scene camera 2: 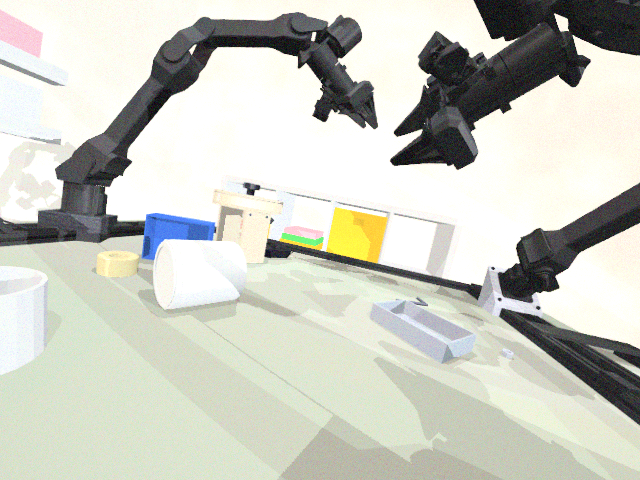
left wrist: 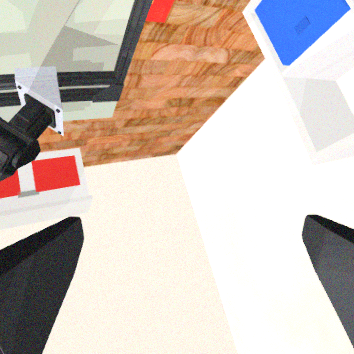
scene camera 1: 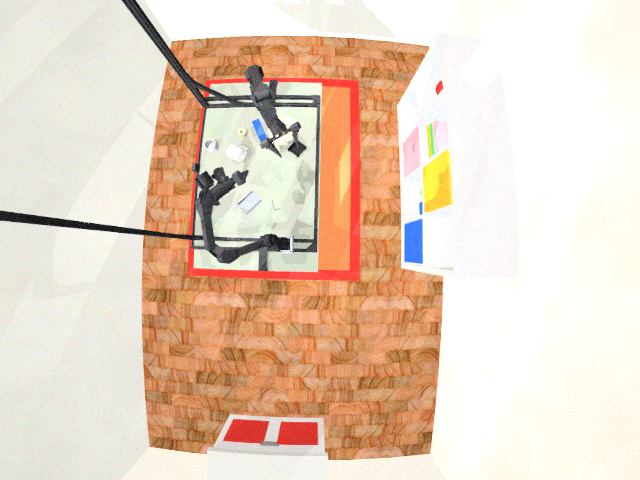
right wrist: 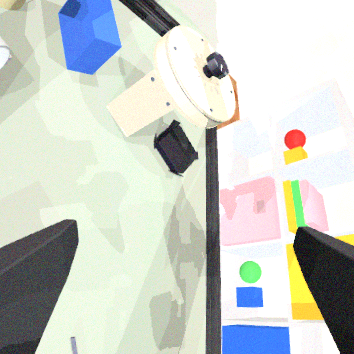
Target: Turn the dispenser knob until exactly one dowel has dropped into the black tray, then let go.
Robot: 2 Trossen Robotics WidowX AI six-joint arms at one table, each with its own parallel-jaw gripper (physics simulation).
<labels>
my left gripper: open, holds nothing
my right gripper: open, holds nothing
a white cylinder (scene camera 2: 186,273): on the table
a tape roll (scene camera 2: 113,263): on the table
a grey tray (scene camera 2: 442,340): on the table
a blue bin (scene camera 2: 158,227): on the table
</labels>
